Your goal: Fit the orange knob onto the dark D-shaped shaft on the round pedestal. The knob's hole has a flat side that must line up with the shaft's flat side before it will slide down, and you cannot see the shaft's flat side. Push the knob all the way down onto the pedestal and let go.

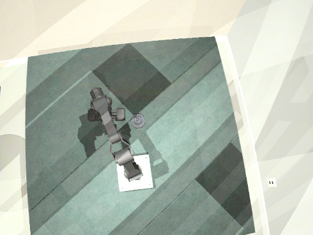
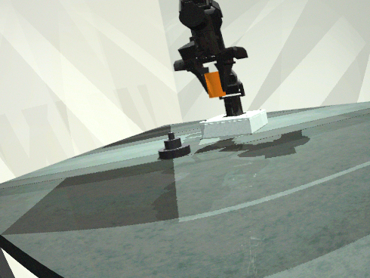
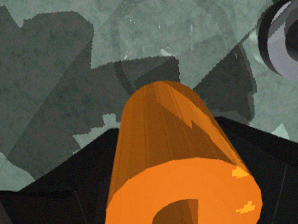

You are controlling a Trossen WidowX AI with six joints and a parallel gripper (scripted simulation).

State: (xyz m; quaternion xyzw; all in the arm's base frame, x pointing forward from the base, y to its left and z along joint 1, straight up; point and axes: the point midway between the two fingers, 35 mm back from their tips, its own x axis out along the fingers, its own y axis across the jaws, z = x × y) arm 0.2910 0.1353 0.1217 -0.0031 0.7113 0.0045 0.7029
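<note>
The dark pedestal lies 20 mm ahead of my gripper tip, 150 mm to the right of it and 110 mm below it. From my gripper tip the other things lie so: orange knob (20 mm above).
</note>
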